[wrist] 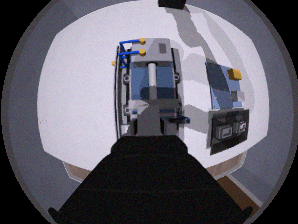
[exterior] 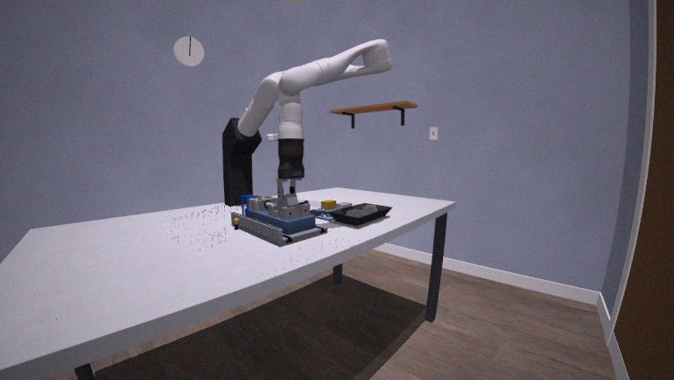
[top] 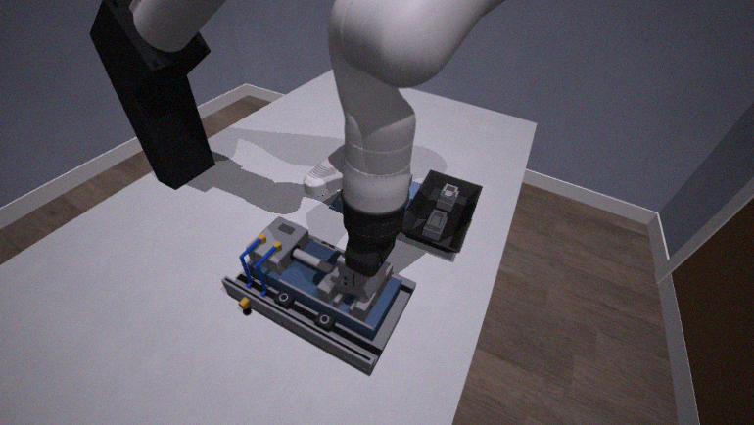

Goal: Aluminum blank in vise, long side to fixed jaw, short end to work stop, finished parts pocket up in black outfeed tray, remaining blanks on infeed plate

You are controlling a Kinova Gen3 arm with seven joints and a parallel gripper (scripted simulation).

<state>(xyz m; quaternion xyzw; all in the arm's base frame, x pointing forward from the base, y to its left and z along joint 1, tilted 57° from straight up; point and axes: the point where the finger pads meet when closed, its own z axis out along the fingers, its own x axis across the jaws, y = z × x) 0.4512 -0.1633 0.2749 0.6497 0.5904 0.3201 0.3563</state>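
Now: hand 3 cm above the gray aluminum blank. Round my hand: black outfeed tray 11 cm ahead, 30 cm to the left, 12 cm below; fixed jaw 3 cm ahead, 1 cm to the left, 6 cm below; vise 7 cm behind, 2 cm to the left, 9 cm below.
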